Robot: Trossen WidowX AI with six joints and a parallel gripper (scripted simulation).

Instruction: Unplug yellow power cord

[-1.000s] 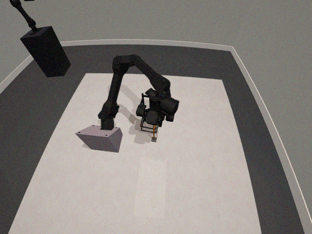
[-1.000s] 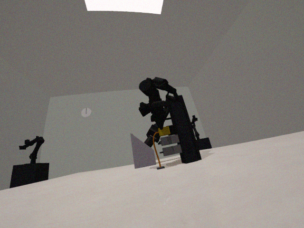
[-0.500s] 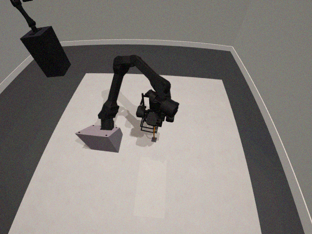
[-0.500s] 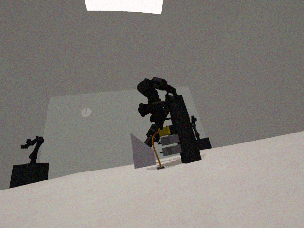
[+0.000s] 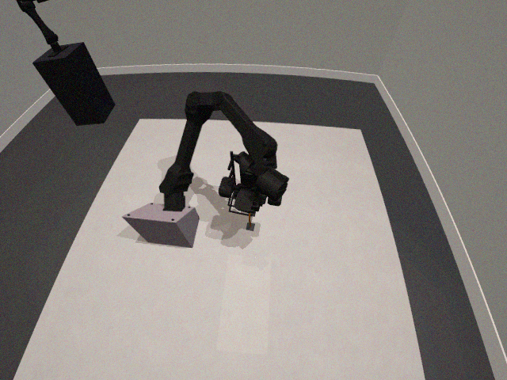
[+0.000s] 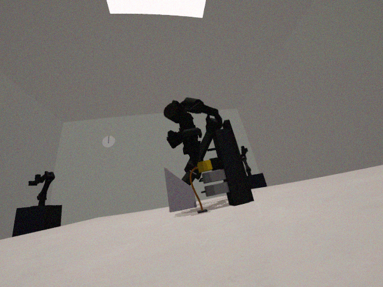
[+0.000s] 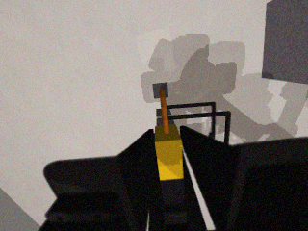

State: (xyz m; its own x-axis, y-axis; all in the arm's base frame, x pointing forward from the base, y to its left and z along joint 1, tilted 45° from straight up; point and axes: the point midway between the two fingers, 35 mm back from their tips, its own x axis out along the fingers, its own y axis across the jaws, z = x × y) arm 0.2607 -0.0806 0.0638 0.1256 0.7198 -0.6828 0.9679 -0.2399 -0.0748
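The yellow plug is 10 mm ahead of my gripper tip and 50 mm to the left of it.
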